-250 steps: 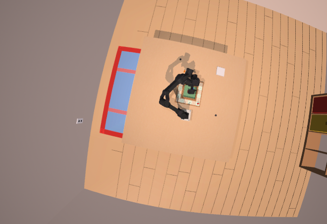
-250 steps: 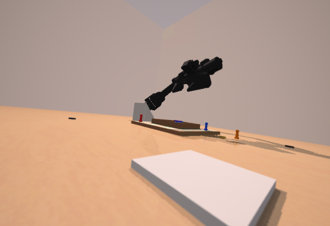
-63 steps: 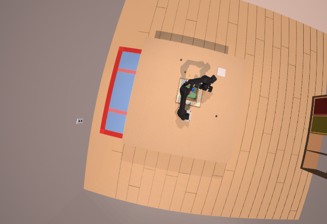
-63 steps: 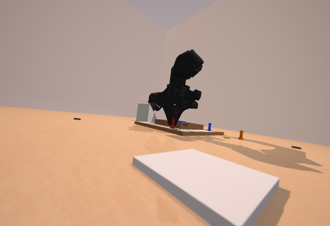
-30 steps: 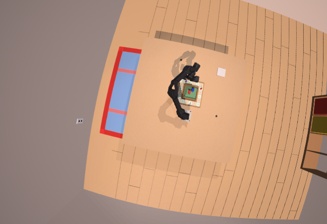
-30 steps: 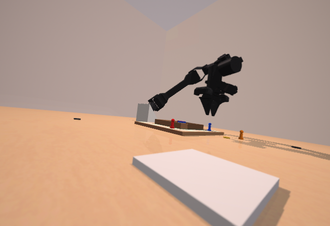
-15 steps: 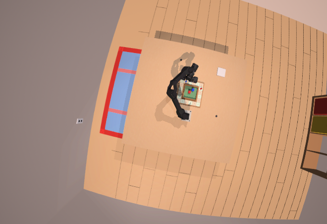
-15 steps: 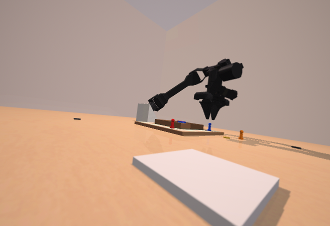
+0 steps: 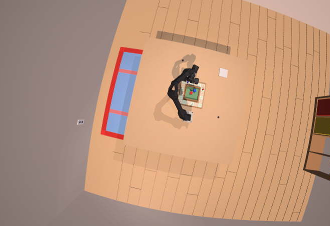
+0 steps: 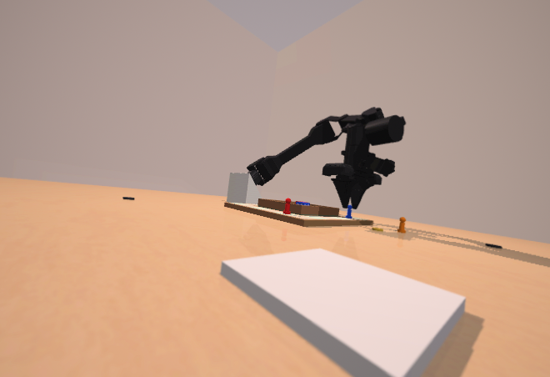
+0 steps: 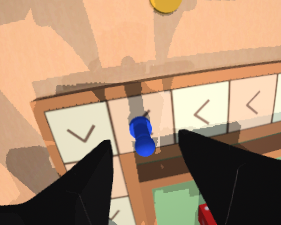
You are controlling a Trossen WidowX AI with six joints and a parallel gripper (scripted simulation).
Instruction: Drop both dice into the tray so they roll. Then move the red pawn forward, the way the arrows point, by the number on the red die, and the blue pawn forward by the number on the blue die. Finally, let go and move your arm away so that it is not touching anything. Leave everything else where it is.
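Now: the blue pawn 1 cm below my gripper tip. The rest, counted from my gripper tip: small yellow piece 8 cm ahead, 4 cm to the right, 3 cm below; then orange pawn 11 cm ahead, 2 cm to the left, 2 cm below; then tray 12 cm behind, 6 cm to the right, 3 cm below.
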